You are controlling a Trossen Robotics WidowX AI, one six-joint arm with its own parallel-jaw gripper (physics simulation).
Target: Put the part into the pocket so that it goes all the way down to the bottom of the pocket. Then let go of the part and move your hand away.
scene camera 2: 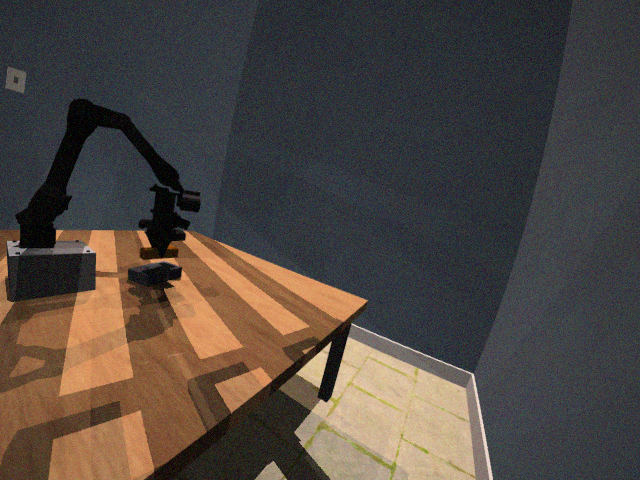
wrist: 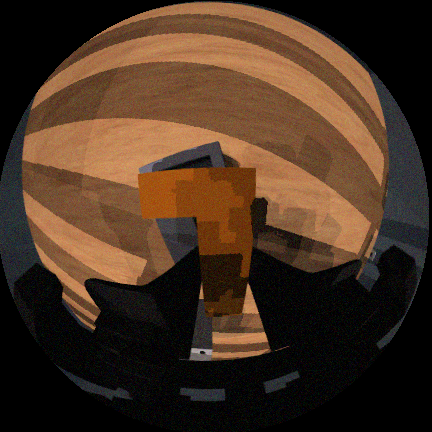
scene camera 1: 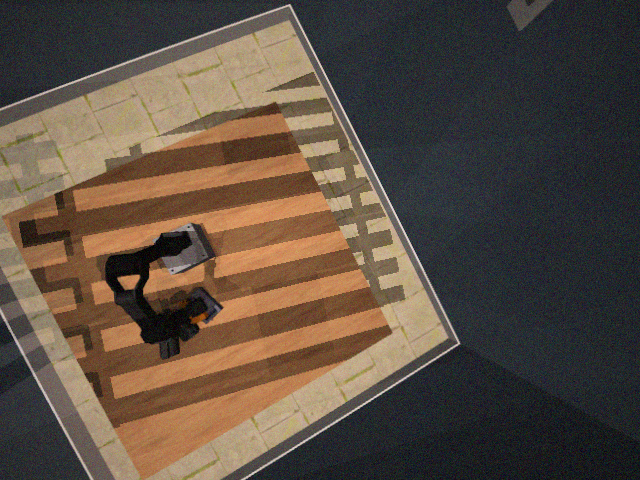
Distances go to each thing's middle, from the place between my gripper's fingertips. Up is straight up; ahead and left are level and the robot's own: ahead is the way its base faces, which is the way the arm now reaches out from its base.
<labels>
I see my gripper 2 cm to the right of the orange part (wrist: 222, 198) and 1 cm below it. From my hand the other things lie so: pocket block (scene camera 2: 151, 274) 1 cm ahead, 3 cm to the left, 7 cm below.
</labels>
